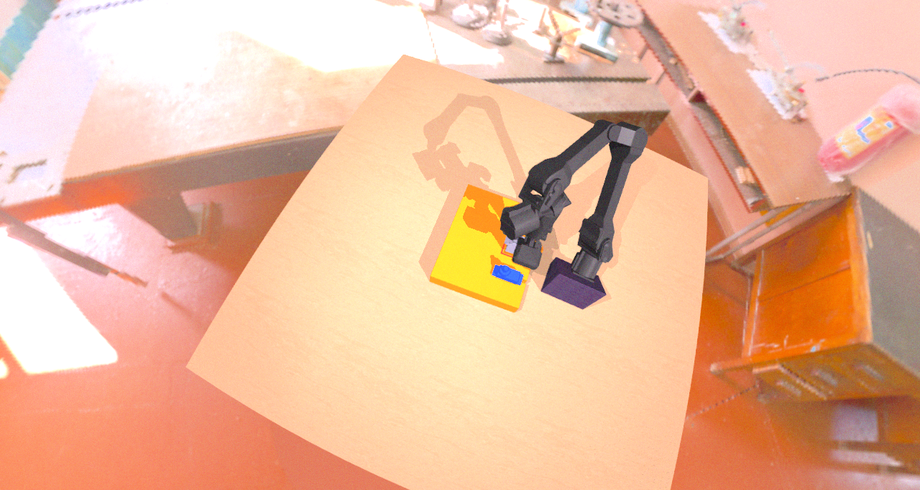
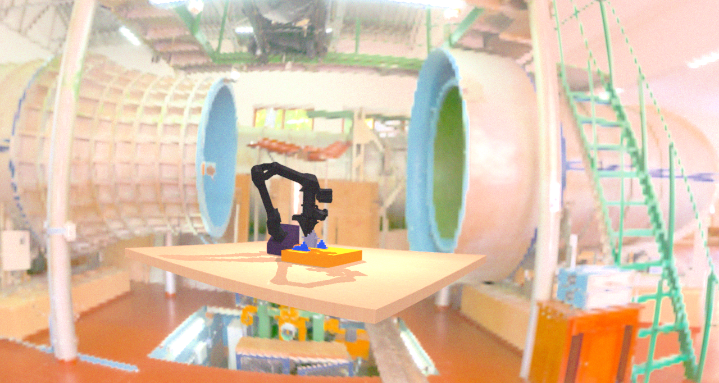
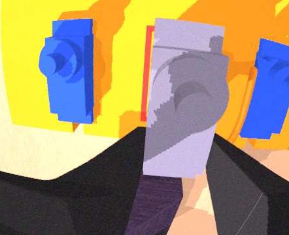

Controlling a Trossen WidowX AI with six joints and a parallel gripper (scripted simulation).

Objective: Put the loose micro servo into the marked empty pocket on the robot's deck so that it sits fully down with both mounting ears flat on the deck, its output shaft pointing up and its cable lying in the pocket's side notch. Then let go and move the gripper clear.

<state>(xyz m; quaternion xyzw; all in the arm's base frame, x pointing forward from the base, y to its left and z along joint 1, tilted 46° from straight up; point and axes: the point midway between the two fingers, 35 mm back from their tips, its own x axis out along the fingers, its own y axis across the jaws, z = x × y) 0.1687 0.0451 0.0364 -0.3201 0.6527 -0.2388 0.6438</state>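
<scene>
Right now my gripper tip is 12 cm short of the deck, 8 cm above it and 1 cm to the right of it.
</scene>
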